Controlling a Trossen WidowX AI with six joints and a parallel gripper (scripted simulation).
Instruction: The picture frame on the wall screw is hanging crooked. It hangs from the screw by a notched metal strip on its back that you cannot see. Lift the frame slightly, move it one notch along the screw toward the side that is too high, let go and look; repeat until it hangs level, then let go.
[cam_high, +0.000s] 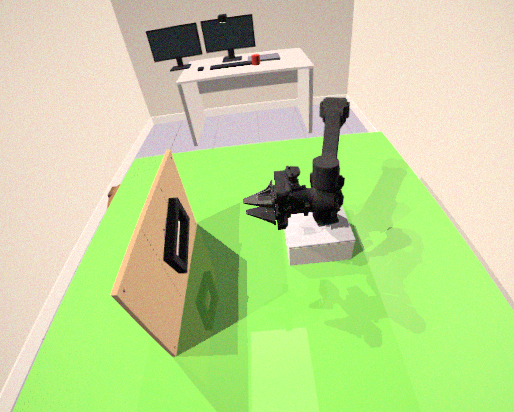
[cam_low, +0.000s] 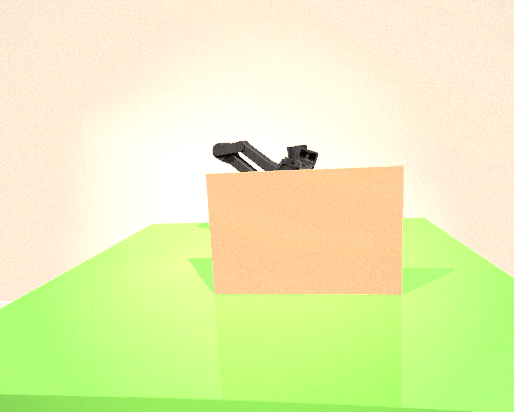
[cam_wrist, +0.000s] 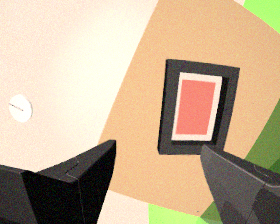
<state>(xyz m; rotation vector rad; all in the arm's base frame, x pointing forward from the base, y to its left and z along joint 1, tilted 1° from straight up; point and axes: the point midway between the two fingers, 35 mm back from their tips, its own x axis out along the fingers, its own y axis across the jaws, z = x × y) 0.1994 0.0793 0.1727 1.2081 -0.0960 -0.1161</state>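
Now: gripper tip 20 cm short of the picture frame, 9 cm above it and 4 cm to the left of it. From my gripper tip the other things lie so: tan wall board 21 cm ahead, 11 cm below, 2 cm to the right.
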